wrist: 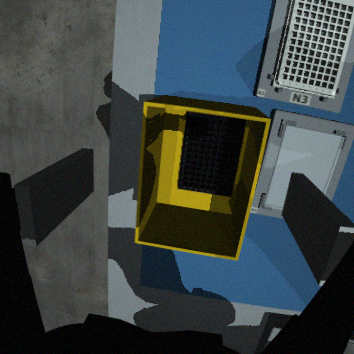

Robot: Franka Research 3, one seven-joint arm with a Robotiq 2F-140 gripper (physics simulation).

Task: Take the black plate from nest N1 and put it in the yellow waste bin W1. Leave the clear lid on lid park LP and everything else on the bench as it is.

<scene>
The picture shows: my gripper, a black plate and a pale lid.
</scene>
